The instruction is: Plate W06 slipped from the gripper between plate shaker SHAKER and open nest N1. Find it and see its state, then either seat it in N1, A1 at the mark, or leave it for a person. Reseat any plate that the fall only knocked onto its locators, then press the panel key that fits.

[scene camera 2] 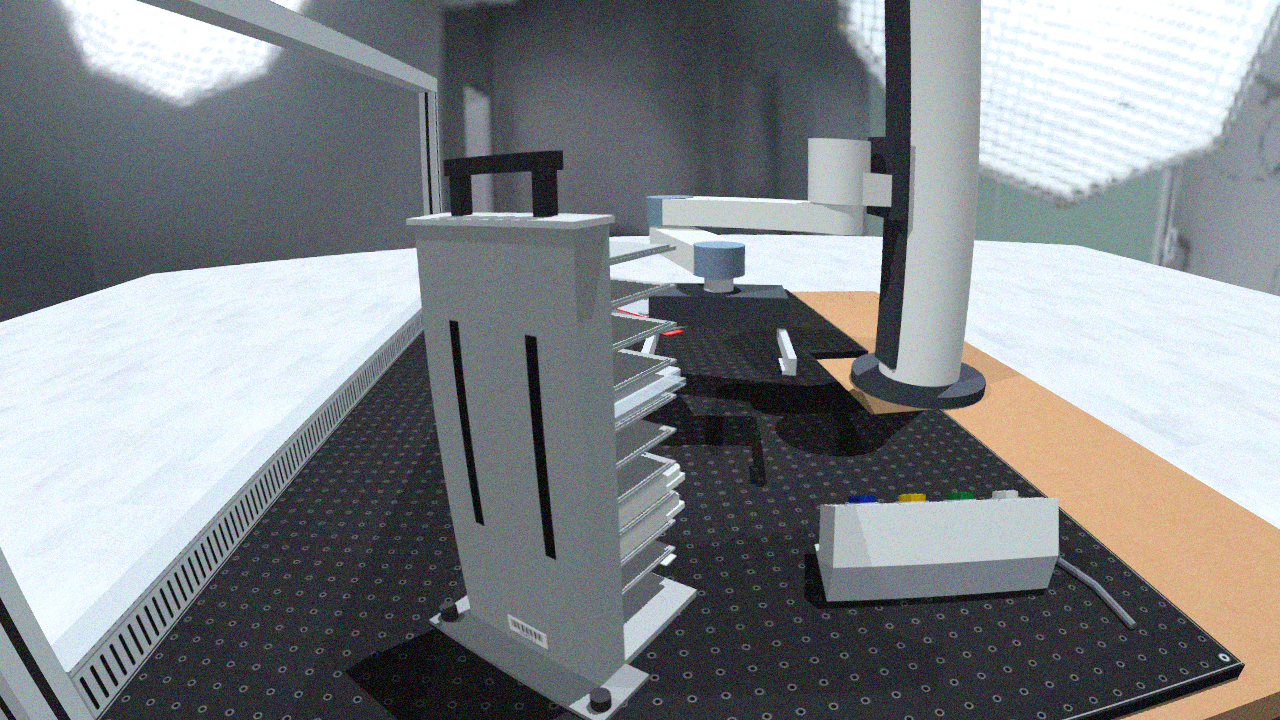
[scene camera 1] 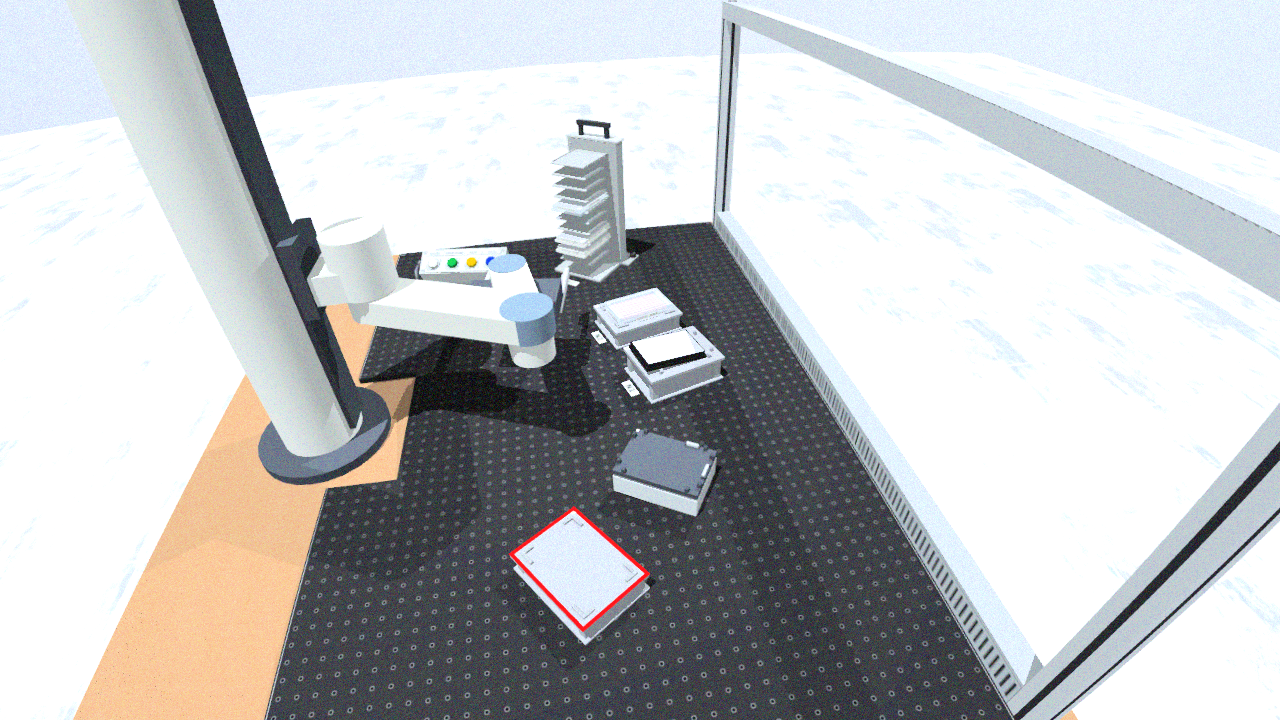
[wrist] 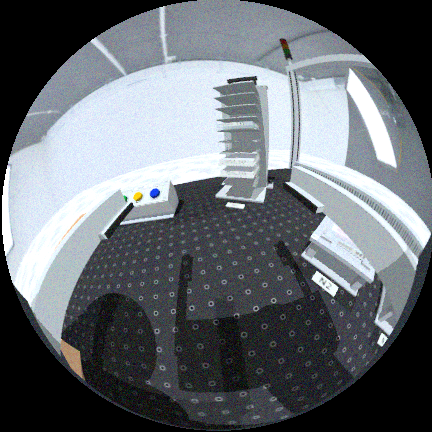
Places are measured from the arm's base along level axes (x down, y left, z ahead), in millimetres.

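Pixels of known places: gripper, fingertip midpoint: [scene camera 2: 718, 365] [wrist: 204, 182]; arm's base, link origin: [scene camera 2: 917, 382] [scene camera 1: 327, 435].
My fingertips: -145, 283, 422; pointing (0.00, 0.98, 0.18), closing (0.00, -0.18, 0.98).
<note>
Ahead of a thing's pixels: the offset from my fingertips to its middle, as dx, dy, dz. "*": to the spot under its first point.
A white plate with a black edge @[+64, -251, +255] [scene camera 1: 666, 345] lies on the nearer nest, N1 @[* +127, -279, +279] [scene camera 1: 682, 381], and looks out of line with it; its label cannot be read. A pinkish plate @[+72, -67, +228] [scene camera 1: 637, 308] [wrist: 341, 232] sits on nest N2 @[* +128, -100, +226] [scene camera 1: 640, 333], behind it. The shaker @[* +77, -529, +192] [scene camera 1: 665, 463] has a dark top with no plate on it. My gripper [scene camera 2: 718, 350] [wrist: 204, 182] is open and empty, high above the deck, left of the nests and short of the rack; the arm partly hides it in scene camera 1. The key panel @[+90, +236, -171] [scene camera 1: 462, 255] [scene camera 2: 938, 546] [wrist: 172, 200] has white, green, yellow and blue keys.
A tall shelf rack @[-51, +254, +162] [scene camera 1: 614, 197] [scene camera 2: 501, 277] [wrist: 263, 145] holding several plates stands at the far end. A red-edged pale platform @[+109, -677, +36] [scene camera 1: 580, 568] lies beyond the shaker. A framed guard [scene camera 1: 726, 125] runs along the right side. The arm's column [scene camera 1: 308, 394] [scene camera 2: 935, 179] stands at the left.
</note>
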